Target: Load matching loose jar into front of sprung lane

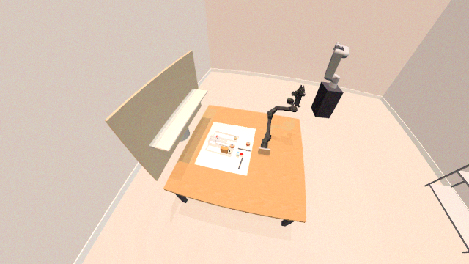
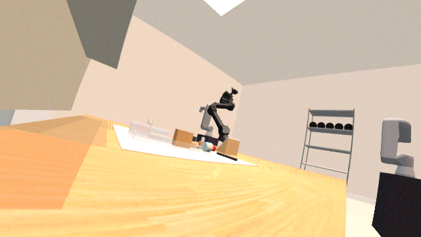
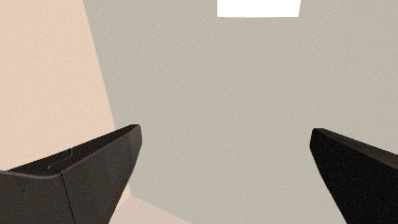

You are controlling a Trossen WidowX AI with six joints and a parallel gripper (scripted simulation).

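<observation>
My gripper tip is 730 mm short of the brown box, 590 mm above it and 410 mm to the right of it. Round my gripper tip: sprung lane unit 800 mm ahead, 610 mm below, 290 mm to the left.
</observation>
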